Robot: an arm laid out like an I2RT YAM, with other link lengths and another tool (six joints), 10 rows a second.
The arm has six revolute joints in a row. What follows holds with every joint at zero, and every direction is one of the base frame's.
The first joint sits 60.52 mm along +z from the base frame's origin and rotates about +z.
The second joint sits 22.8 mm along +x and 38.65 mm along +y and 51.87 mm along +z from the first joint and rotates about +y.
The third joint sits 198 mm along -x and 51.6 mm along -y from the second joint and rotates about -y.
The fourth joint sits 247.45 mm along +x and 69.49 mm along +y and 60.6 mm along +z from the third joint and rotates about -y.
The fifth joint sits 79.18 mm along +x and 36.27 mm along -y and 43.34 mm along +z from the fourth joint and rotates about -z.
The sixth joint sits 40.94 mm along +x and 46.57 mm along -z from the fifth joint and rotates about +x.
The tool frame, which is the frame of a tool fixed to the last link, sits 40 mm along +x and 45 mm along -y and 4 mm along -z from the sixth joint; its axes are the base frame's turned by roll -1.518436, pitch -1.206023 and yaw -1.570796 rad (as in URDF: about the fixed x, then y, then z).
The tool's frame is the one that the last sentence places.
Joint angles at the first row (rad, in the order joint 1, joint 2, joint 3, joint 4, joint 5, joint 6):
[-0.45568, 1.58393, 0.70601, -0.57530, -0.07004, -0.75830]
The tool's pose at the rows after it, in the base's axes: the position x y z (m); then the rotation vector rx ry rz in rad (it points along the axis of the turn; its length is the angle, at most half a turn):
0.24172 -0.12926 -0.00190 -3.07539 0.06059 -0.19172
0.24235 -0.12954 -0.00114 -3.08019 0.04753 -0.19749
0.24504 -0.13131 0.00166 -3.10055 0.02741 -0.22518
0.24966 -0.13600 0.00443 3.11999 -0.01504 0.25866
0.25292 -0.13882 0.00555 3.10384 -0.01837 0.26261
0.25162 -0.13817 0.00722 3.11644 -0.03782 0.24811
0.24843 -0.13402 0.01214 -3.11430 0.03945 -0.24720
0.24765 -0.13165 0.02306 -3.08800 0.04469 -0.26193
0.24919 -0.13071 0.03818 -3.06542 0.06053 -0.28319
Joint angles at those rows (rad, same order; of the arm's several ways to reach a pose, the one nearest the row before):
[-0.45484, 1.59751, 0.70865, -0.57296, -0.05842, -0.77379]
[-0.45491, 1.59385, 0.70693, -0.56965, -0.05602, -0.78229]
[-0.45414, 1.58392, 0.70289, -0.55082, -0.04424, -0.79436]
[-0.45422, 1.58576, 0.70410, -0.51293, -0.01444, -0.80373]
[-0.45430, 1.59898, 0.71840, -0.50420, -0.00153, -0.80266]
[-0.45437, 1.59472, 0.72710, -0.53136, -0.00647, -0.79014]
[-0.45408, 1.55862, 0.72250, -0.57702, -0.03527, -0.78659]
[-0.45511, 1.51155, 0.73196, -0.63432, -0.06217, -0.78163]
[-0.45545, 1.46849, 0.76200, -0.70217, -0.08592, -0.76895]

